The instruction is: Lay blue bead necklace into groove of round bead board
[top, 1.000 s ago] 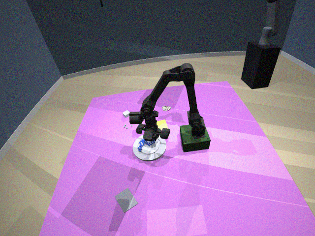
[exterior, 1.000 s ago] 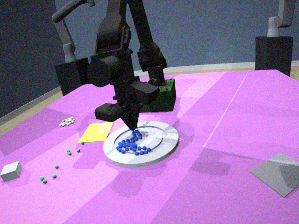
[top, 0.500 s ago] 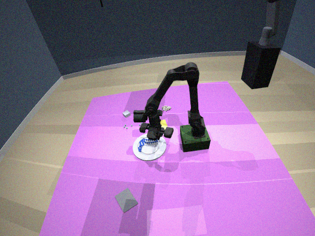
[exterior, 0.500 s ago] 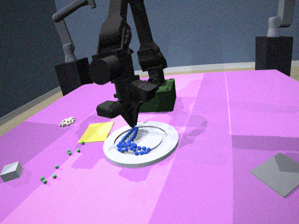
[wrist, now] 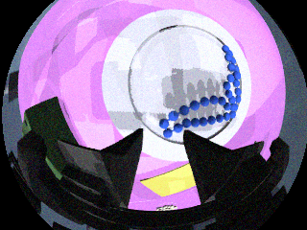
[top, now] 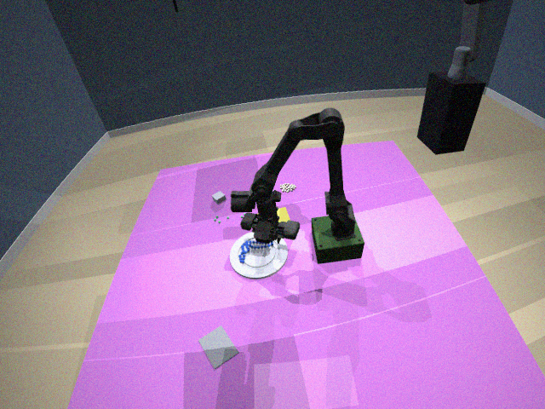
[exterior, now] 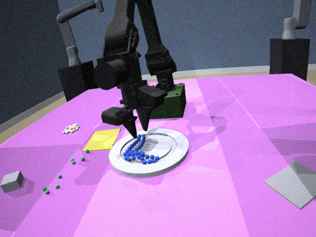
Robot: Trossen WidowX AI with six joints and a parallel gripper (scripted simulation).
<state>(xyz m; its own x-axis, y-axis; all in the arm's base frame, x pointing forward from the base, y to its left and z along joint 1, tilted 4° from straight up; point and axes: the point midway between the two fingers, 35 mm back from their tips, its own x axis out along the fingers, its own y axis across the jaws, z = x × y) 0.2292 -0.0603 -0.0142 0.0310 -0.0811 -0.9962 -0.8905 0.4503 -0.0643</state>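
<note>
Right now the round white bead board is 50 mm ahead of my gripper tip, 30 mm to the left of it and 10 mm below it. Round my gripper tip: yellow sheet 10 mm behind, 130 mm to the right, 20 mm below; then grey tile 200 mm ahead, 330 mm to the left, 20 mm below; then cube 200 mm ahead, 300 mm to the right, 10 mm below.
</note>
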